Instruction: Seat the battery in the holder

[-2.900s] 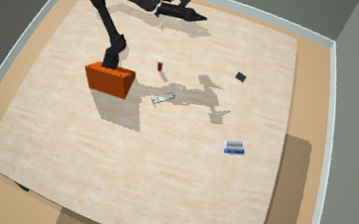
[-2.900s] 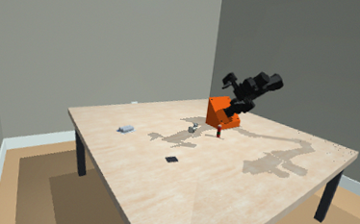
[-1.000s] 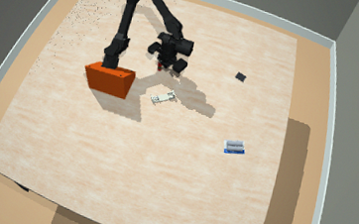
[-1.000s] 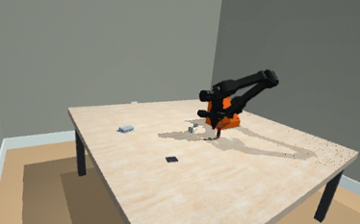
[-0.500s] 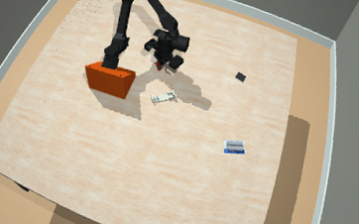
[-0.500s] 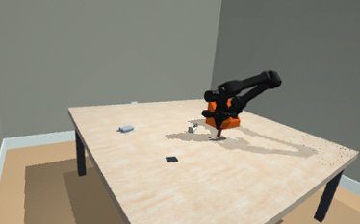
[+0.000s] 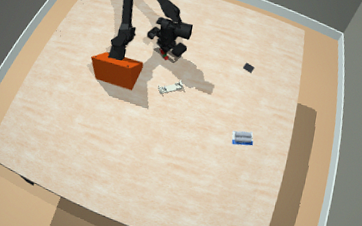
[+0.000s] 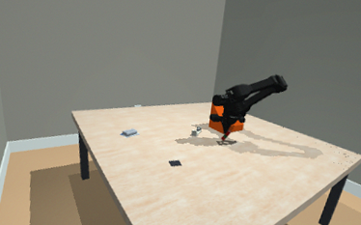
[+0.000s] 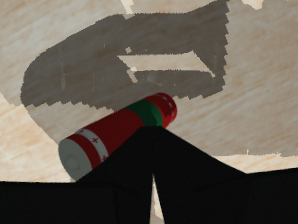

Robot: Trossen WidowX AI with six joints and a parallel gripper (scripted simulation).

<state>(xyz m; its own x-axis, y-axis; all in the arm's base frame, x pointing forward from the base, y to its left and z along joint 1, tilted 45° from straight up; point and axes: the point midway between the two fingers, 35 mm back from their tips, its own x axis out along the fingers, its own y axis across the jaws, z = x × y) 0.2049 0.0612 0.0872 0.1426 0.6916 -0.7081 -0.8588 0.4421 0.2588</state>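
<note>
Now: gripper tip 10 mm past the battery and 10 mm above it. Also, from my gripper tip: small black square: 390 mm ahead, 40 mm to the left, 40 mm below.
</note>
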